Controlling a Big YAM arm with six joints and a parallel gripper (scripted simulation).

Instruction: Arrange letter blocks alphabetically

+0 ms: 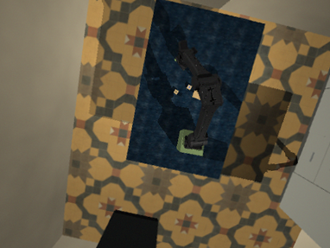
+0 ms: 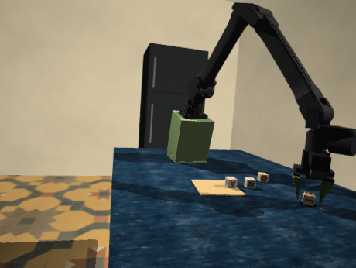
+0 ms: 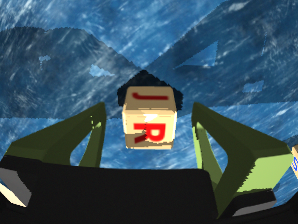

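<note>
The tan mat lies 20 cm to the right of my hand, 19 cm behind it and 1 cm below it.
</note>
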